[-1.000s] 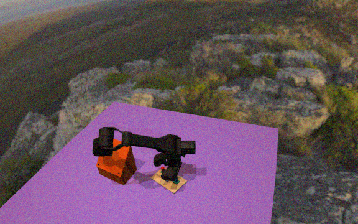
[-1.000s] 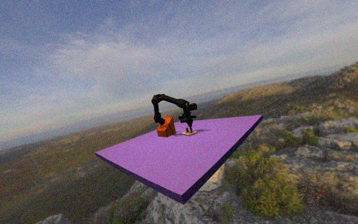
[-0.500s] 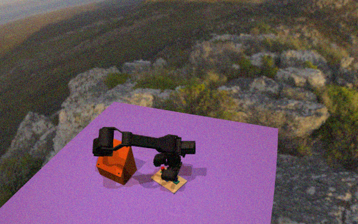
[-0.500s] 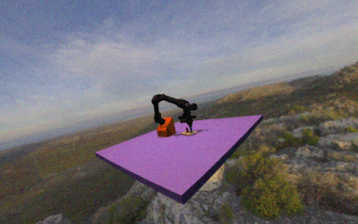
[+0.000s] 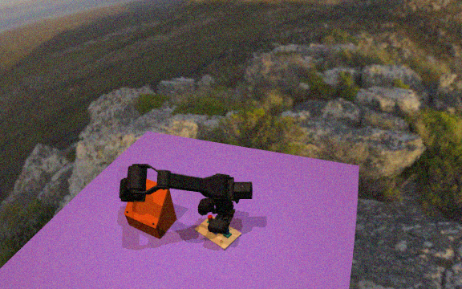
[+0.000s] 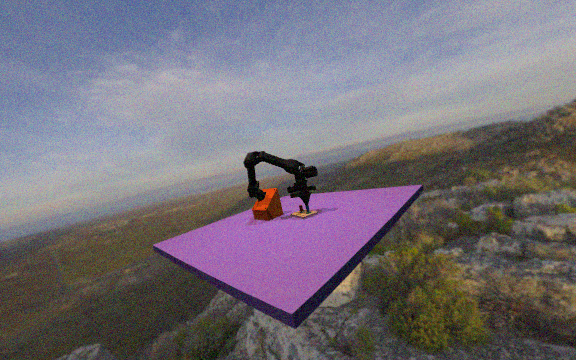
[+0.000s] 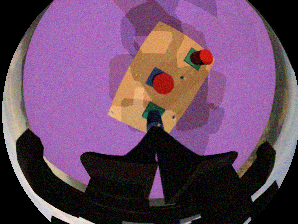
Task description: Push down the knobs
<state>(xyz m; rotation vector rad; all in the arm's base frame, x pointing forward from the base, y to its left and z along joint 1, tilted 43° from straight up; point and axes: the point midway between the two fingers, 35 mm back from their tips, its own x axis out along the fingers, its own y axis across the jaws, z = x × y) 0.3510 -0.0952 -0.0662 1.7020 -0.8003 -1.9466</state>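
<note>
The red knob lies 50 mm behind my gripper tip and 20 mm below it.
</note>
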